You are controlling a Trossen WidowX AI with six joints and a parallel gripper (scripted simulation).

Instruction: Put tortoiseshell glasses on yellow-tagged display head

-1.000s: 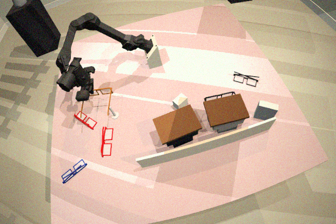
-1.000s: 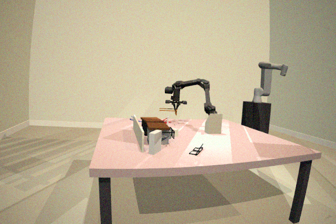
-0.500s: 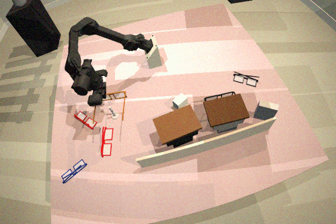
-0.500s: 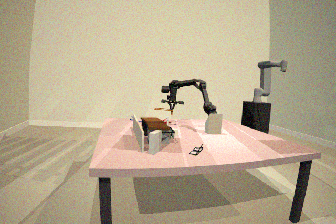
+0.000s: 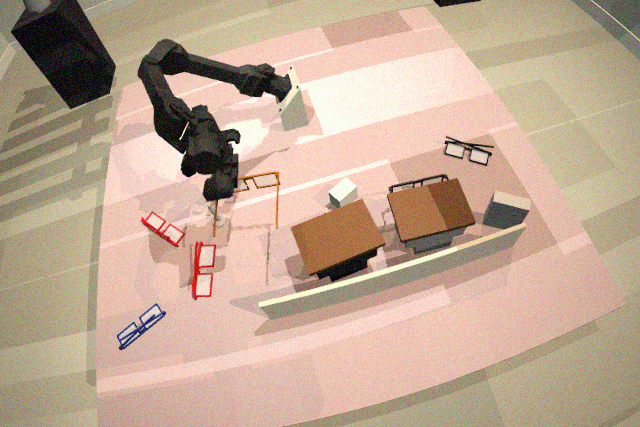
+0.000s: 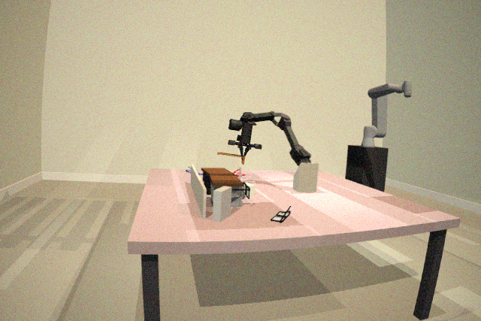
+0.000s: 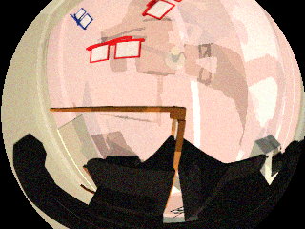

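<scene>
Now: the pale tag block 24 cm to the left of my gripper tip, 11 cm below it and 3 cm ahead of it. The rest, counted from my gripper tip: white peg: 11 cm below, 9 cm to the right, 1 cm behind; long white wall: 30 cm to the left, 29 cm ahead, 8 cm below; grey block: 60 cm to the left, 22 cm ahead, 8 cm below.
</scene>
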